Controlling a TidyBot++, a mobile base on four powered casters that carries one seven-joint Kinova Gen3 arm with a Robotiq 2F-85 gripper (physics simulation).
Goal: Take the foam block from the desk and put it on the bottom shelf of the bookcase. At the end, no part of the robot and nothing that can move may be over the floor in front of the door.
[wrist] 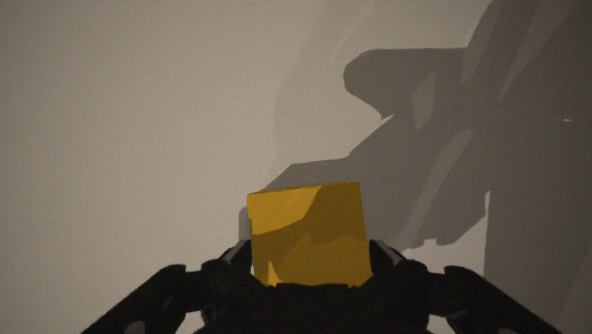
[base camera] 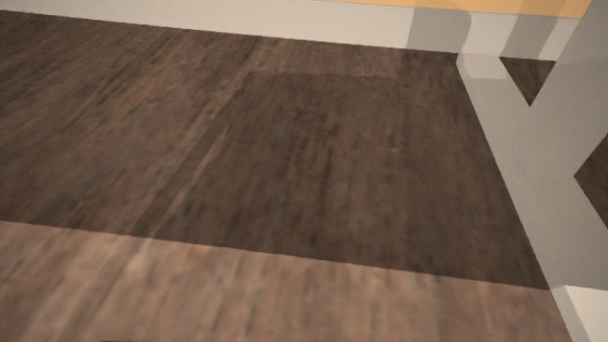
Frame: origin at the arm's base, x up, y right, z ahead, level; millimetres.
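Seen in the pictures: gripper, fingertip midpoint: (wrist: 309, 253).
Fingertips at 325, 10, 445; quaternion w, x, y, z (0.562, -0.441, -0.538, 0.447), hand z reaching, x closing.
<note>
A point is followed by its place in that frame, as x, y, z.
The yellow foam block (wrist: 310, 225) @(369, 4, 474) sits on the pale desk top (wrist: 125, 125) @(324, -148, 511) in the wrist view, at the lower middle. My gripper (wrist: 309, 253) @(325, 11, 445) is open, with one black finger at each side of the block. The fingertips are very close to the block's two sides; whether they touch it is hard to tell. The gripper's body hides the block's near end. The bookcase and the door cannot be made out in these views.
Shadows of the arm fall across the desk top and the block. In the base camera view, a pale grey slanted frame (base camera: 540, 150) @(-330, 297, 459) stands at the right on the brown wood floor (base camera: 125, 125) @(-396, -297, 561). A white skirting board (base camera: 200, 22) @(-378, -270, 959) runs along the yellow wall (base camera: 475, 6) @(-299, 346, 902).
</note>
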